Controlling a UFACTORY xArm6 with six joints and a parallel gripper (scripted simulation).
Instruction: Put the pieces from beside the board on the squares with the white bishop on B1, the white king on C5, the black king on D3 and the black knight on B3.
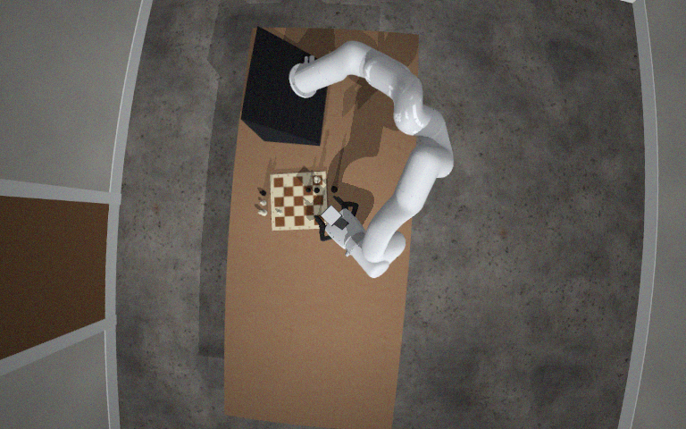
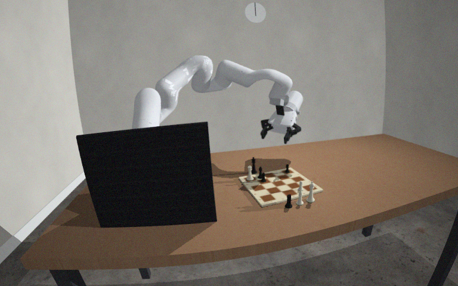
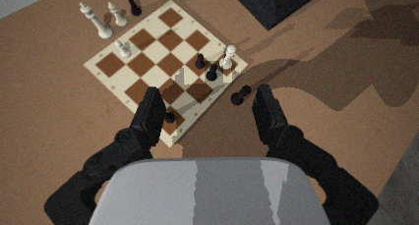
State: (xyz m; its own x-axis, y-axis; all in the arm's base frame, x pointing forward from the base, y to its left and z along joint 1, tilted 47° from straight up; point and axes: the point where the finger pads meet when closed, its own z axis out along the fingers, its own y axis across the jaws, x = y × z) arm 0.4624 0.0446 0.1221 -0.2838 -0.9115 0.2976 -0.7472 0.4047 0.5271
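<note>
My gripper is now 26 cm to the left of the white king, 11 cm above it and 2 cm short of it. Also, from my hand: chessboard: 13 cm below, 12 cm to the right, 3 cm behind; black king: 11 cm below, 8 cm behind, 1 cm to the left; white pawn: 19 cm to the right, 12 cm below, 2 cm ahead.
</note>
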